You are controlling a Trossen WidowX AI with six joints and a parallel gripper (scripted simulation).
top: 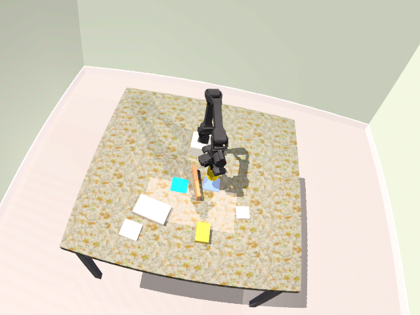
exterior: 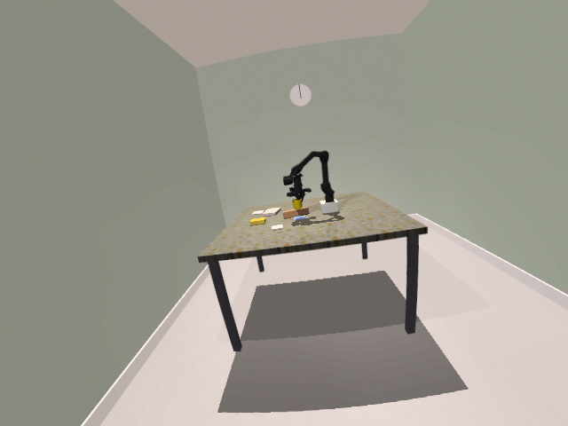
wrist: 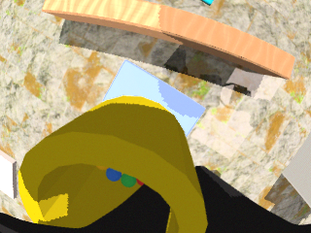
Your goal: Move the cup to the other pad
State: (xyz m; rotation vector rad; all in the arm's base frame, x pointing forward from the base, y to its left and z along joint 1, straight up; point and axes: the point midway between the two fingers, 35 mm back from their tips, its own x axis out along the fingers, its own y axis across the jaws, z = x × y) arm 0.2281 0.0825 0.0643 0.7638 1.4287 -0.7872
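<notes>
My gripper tip is now 15 cm to the left of the cyan pad, 12 cm above it and 8 cm short of it. The rest, counted from my gripper tip: yellow block: 35 cm ahead, 9 cm below, 3 cm to the left; wooden bar: 9 cm below, 6 cm to the right, 5 cm ahead; green marble: 3 cm to the left, 2 cm below, 2 cm ahead.
</notes>
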